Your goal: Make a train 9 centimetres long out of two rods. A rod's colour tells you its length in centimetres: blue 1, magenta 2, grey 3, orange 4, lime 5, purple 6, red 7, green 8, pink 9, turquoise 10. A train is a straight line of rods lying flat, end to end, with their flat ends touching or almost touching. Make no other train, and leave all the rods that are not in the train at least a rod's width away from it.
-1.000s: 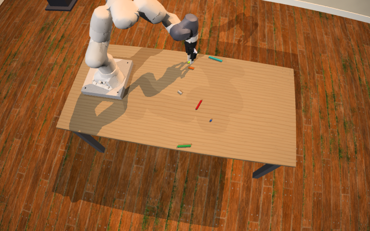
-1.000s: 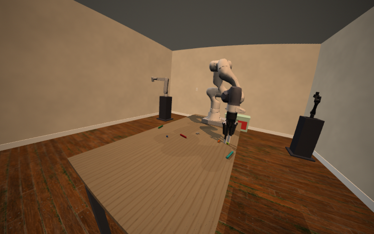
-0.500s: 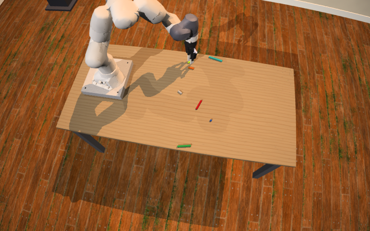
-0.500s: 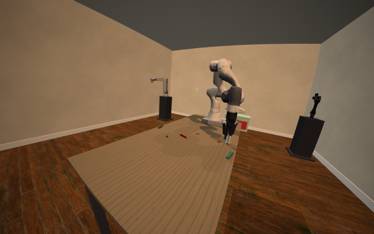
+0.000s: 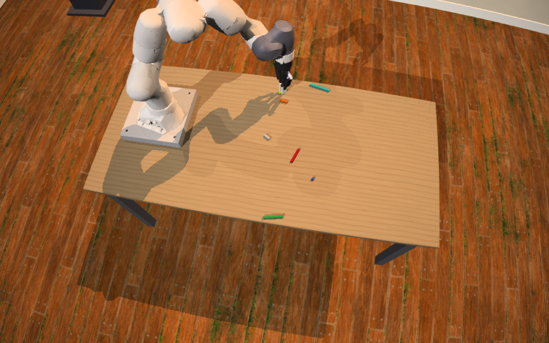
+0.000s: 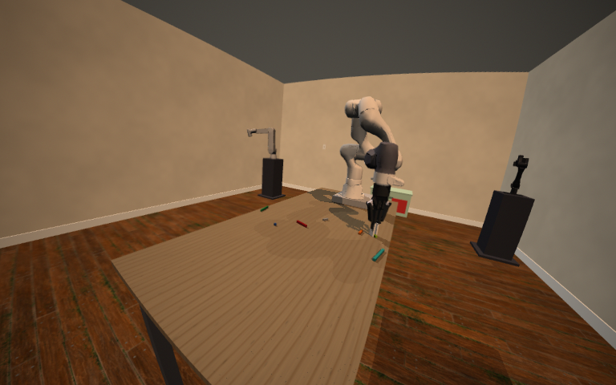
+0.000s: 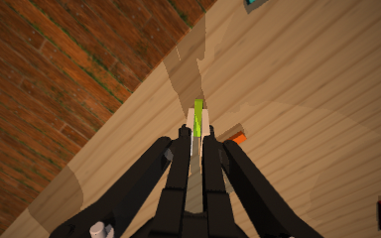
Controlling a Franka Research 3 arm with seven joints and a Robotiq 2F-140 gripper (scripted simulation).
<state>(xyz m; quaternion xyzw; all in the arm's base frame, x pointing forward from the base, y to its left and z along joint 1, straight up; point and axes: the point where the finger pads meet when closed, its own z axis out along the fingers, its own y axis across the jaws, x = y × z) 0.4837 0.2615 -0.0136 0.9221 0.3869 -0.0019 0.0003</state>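
Now: hand 6 cm to the left of the orange rod, 3 cm above it and 1 cm short of it. Round my hand: grey rod (26 cm to the right, 3 cm below, 2 cm behind); lime rod (3 cm below); turquoise rod (17 cm ahead, 6 cm to the left, 3 cm below).
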